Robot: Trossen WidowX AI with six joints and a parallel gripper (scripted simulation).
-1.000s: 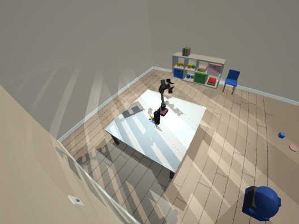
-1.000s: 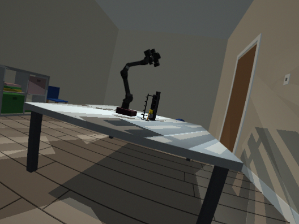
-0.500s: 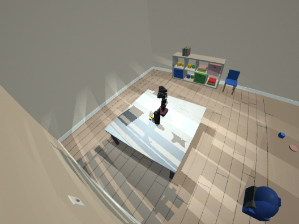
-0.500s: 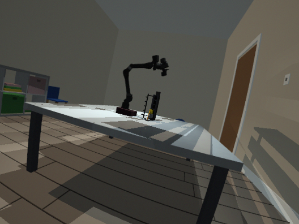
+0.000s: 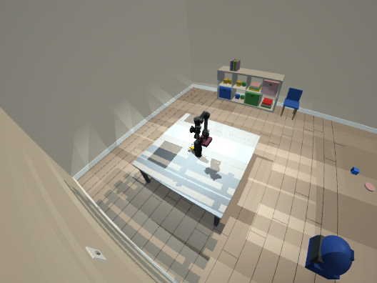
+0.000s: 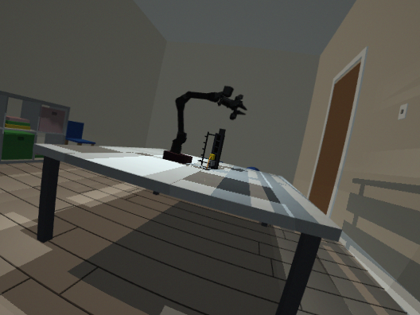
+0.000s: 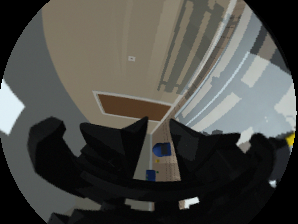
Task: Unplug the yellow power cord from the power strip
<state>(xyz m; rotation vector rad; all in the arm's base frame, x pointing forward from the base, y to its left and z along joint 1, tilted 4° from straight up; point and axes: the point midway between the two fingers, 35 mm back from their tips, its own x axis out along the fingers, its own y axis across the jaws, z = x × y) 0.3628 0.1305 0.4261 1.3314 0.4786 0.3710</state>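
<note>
Now: the yellow plug 140 mm behind my gripper tip, 170 mm to the right of it and 350 mm below it.
</note>
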